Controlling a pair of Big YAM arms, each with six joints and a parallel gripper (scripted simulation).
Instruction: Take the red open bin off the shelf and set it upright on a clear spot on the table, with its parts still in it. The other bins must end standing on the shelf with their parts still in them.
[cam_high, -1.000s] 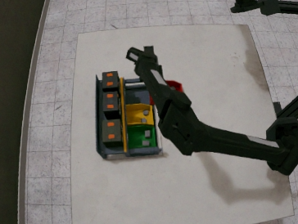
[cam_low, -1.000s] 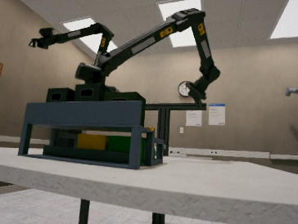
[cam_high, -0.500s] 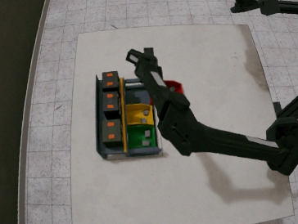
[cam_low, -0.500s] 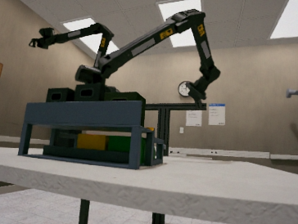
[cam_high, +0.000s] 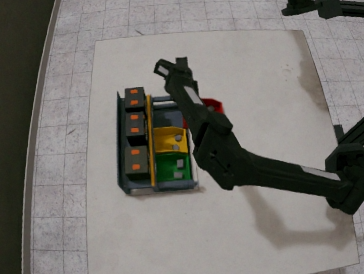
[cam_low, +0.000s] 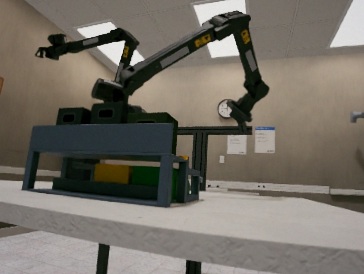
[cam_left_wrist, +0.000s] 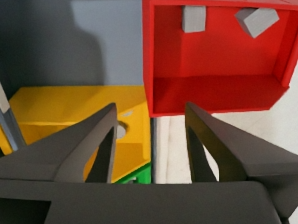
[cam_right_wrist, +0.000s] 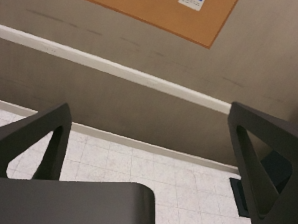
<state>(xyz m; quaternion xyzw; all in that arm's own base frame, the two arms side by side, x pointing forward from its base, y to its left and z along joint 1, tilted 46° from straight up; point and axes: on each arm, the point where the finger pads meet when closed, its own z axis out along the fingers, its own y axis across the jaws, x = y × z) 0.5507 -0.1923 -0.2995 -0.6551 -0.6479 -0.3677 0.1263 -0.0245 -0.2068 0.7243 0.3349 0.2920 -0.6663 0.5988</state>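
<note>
My left hand is 12 cm above the red bin and 8 cm past it. Also, from my left hand: green bin: 23 cm to the left, 12 cm below, 8 cm ahead; yellow bin: 12 cm to the left, 12 cm below, 8 cm ahead.
</note>
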